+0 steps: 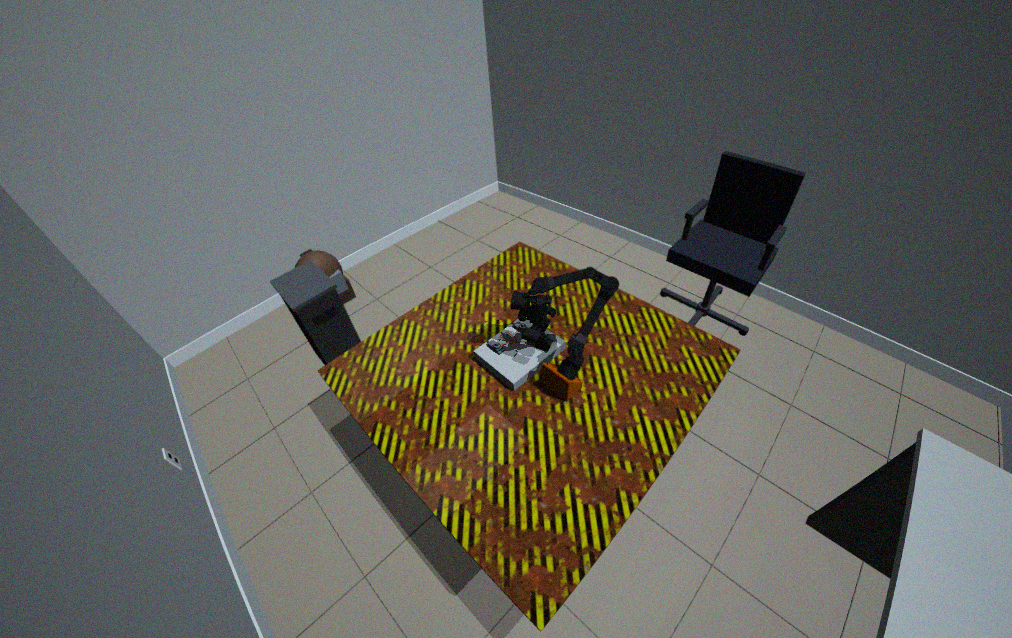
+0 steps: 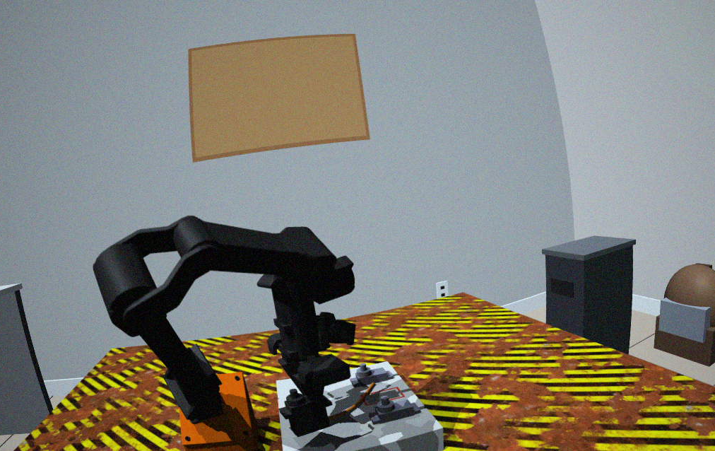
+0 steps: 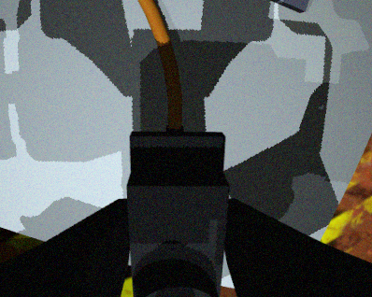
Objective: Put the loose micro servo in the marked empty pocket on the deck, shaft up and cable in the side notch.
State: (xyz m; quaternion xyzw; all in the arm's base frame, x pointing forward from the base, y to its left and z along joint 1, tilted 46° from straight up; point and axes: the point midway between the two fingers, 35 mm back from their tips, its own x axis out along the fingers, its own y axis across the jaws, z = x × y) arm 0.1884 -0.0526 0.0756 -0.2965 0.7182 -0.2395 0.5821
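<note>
My gripper tip is now 2 cm short of the white deck, 5 cm to the right of it and 7 cm above it.
</note>
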